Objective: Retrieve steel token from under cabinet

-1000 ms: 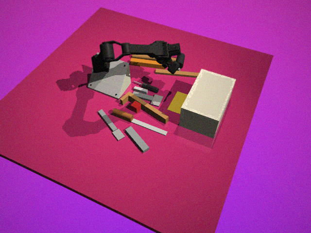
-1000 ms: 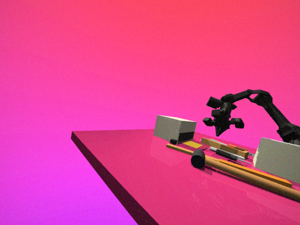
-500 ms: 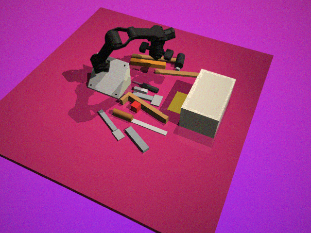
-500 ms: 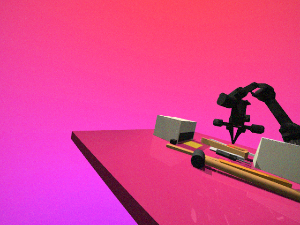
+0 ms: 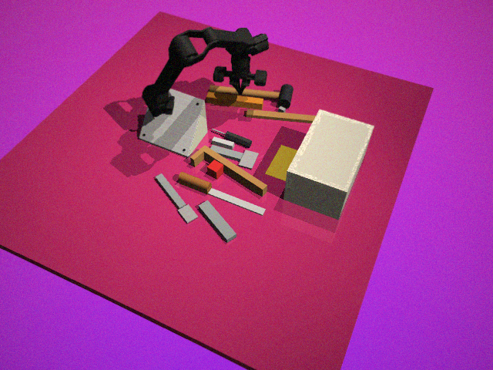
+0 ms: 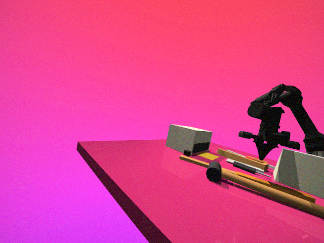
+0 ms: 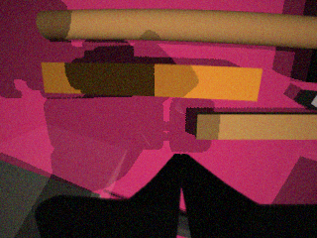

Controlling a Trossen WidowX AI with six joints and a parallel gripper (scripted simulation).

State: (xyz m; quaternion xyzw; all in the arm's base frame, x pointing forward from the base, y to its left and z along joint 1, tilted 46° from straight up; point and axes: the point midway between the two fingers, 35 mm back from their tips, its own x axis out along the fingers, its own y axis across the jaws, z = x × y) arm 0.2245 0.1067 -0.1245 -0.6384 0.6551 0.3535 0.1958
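Right now the orange bar is 8 cm below my gripper tip, 4 cm to the left of it and 4 cm behind it. Round my gripper tip: red cube 31 cm to the right, 8 cm below, 2 cm ahead; dark screwdriver 14 cm to the right, 8 cm below; grey token 42 cm ahead, 13 cm to the right, 9 cm below.
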